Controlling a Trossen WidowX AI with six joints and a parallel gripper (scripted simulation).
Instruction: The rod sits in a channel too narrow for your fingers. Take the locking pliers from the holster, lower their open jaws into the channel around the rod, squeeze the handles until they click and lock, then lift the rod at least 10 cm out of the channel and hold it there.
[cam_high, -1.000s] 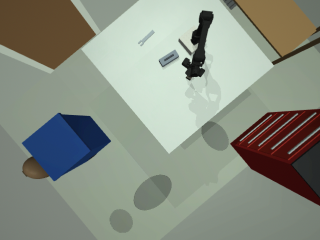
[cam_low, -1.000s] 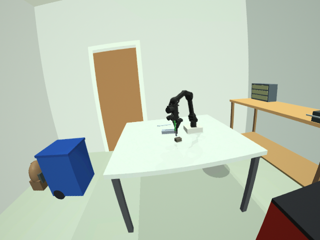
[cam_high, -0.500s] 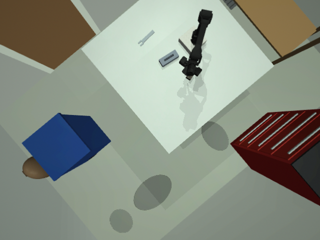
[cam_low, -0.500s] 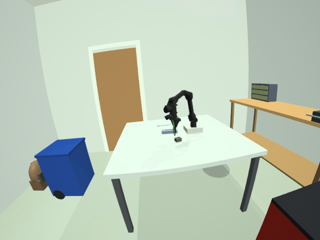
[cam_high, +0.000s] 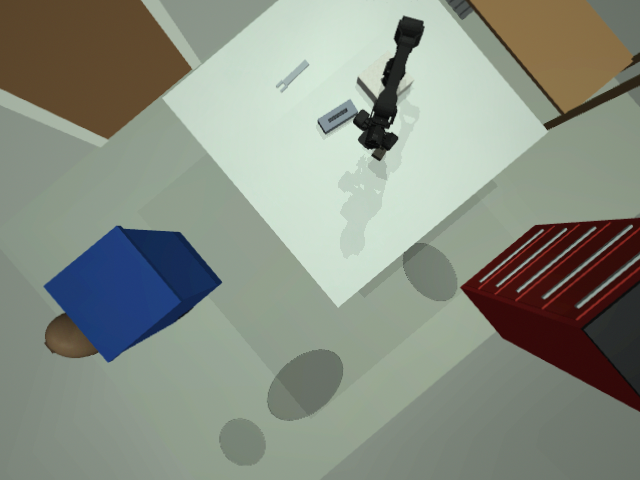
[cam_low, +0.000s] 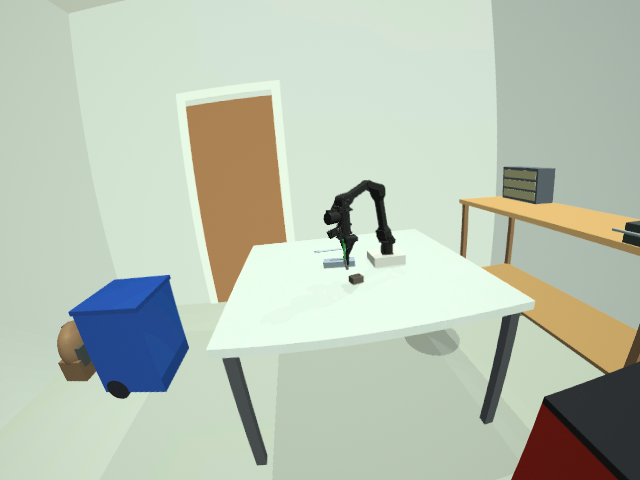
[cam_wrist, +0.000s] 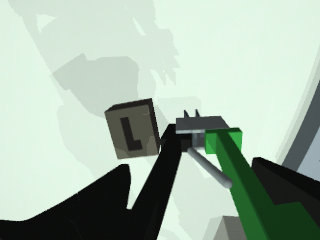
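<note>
My gripper tip is now 20 cm to the left of the grey channel block, 12 cm above it and 4 cm short of it. The rest, counted from my gripper tip: flat grey wrench-like tool (47 cm to the right, 15 cm ahead, 14 cm below); then brown holster (13 cm below, 5 cm to the left, 4 cm behind); then dark rod (20 cm to the right, 13 cm below, 4 cm ahead).
</note>
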